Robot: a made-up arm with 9 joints. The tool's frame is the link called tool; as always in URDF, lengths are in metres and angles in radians.
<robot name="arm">
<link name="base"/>
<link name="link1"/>
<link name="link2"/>
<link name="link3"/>
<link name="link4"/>
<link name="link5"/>
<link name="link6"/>
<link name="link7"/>
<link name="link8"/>
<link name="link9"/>
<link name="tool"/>
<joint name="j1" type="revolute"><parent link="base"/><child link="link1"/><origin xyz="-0.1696 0.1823 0.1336" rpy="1.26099 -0.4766 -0.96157"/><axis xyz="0 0 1"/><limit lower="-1.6" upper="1.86" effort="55" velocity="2.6"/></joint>
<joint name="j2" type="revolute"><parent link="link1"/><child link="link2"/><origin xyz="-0.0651 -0.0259 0.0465" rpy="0.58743 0.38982 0.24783"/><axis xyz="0 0 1"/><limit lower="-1.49" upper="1.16" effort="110" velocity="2.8"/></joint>
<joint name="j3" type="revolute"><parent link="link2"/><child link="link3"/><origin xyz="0.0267 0.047 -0.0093" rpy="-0.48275 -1.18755 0.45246"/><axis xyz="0 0 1"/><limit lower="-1.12" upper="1.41" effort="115" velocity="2.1"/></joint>
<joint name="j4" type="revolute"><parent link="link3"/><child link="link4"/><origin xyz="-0.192 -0.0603 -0.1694" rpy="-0.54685 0.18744 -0.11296"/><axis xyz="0 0 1"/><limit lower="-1.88" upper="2.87" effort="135" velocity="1.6"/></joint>
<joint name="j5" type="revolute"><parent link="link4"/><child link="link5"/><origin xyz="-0.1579 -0.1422 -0.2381" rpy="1.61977 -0.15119 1.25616"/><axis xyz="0 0 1"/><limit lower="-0.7" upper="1.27" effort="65" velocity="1.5"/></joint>
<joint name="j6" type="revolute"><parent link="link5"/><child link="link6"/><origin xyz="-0.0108 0.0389 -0.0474"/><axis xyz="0 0 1"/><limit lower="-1.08" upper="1.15" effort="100" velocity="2"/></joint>
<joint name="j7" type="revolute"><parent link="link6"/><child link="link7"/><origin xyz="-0.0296 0.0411 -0.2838" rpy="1.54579 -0.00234 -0.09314"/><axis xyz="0 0 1"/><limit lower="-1.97" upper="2.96" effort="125" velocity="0.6"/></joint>
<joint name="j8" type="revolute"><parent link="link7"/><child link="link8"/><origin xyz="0.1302 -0.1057 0.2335" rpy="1.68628 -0.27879 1.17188"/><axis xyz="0 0 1"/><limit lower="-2" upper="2.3" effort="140" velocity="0.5"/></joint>
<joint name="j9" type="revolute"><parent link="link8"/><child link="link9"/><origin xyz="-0.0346 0.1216 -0.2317" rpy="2.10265 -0.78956 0.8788"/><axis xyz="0 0 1"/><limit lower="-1.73" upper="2.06" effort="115" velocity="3"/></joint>
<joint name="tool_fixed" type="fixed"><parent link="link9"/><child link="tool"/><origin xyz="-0.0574 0.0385 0.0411" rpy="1.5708 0 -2.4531"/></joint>
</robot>
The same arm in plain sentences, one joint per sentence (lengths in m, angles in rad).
The arm has nine revolute joints in a row. What follows holds with every joint at zero, and every direction is one of the base frame's.
The first joint sits 0.1696 m along -x and 0.1823 m along +y and 0.1336 m along +z from the base frame's origin and rotates about the direction (-0.861084, -0.430292, 0.270895), from -1.6 to 1.86 rad.
The second joint sits 0.0731 m along -x and 0.0136 m along +y and 0.0392 m along -z from the first joint and rotates about the direction (-0.437916, -0.898732, 0.022601), from -1.49 to 1.16 rad.
The third joint sits 0.0042 m along +x and 0.0096 m along +y and 0.0538 m along +z from the second joint and rotates about the direction (-0.90837, 0.063698, -0.413287), from -1.12 to 1.41 rad.
The fourth joint sits 0.2168 m along +x and 0.1422 m along +y and 0.0447 m along -z from the third joint and rotates about the direction (-0.987802, 0.0484, 0.148), from -1.88 to 2.87 rad.
The fifth joint sits 0.2132 m along +x and 0.0958 m along +y and 0.2173 m along -z from the fourth joint and rotates about -y, from -0.7 to 1.27 rad.
The sixth joint sits 0.0389 m along -x and 0.0474 m along +y and 0.0109 m along -z from the fifth joint and rotates about -y, from -1.08 to 1.15 rad.
The seventh joint sits 0.041 m along -x and 0.2838 m along +y and 0.0297 m along -z from the sixth joint and rotates about the direction (0.995592, -0.025, -0.090399), from -1.97 to 2.96 rad.
The eighth joint sits 0.2469 m along +x and 0.0995 m along +y and 0.1086 m along +z from the seventh joint and rotates about the direction (-0.0175, 0.357101, 0.933902), from -2 to 2.3 rad.
The ninth joint sits 0.1107 m along +x and 0.0187 m along -y and 0.2389 m along -z from the eighth joint and rotates about -y, from -1.73 to 2.06 rad.
The tool frame, which is the frame that the pose is given for, sits 0.0662 m along -x and 0.0411 m along -y and 0.0199 m along -z from the ninth joint; its axes are the base frame's turned by roll -3.1416, pitch 1.5708 and yaw 0 rad (as in URDF: about the fixed x, then y, then z).

